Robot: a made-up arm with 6 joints. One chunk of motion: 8 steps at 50 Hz.
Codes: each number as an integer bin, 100 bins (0 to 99) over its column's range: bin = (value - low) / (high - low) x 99, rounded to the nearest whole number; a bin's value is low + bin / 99 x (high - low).
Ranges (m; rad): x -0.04..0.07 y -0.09..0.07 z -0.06..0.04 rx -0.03..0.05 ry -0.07..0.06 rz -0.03..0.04
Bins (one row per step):
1: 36 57 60 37 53 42
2: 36 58 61 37 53 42
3: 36 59 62 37 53 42
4: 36 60 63 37 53 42
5: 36 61 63 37 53 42
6: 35 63 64 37 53 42
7: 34 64 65 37 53 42
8: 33 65 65 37 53 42
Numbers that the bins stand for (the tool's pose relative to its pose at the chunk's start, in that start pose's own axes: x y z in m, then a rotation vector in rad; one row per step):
1: 0.0000 0.0021 0.0006 -0.0001 -0.0004 -0.0003
2: 0.0000 0.0037 0.0016 -0.0001 -0.0004 -0.0003
3: 0.0000 0.0054 0.0026 -0.0001 -0.0004 -0.0003
4: 0.0000 0.0070 0.0036 -0.0001 -0.0004 -0.0003
5: 0.0000 0.0086 0.0036 -0.0001 -0.0004 -0.0003
6: -0.0011 0.0118 0.0046 -0.0001 -0.0004 -0.0003
7: -0.0022 0.0134 0.0057 -0.0001 -0.0004 -0.0003
8: -0.0033 0.0151 0.0057 -0.0001 -0.0004 -0.0003

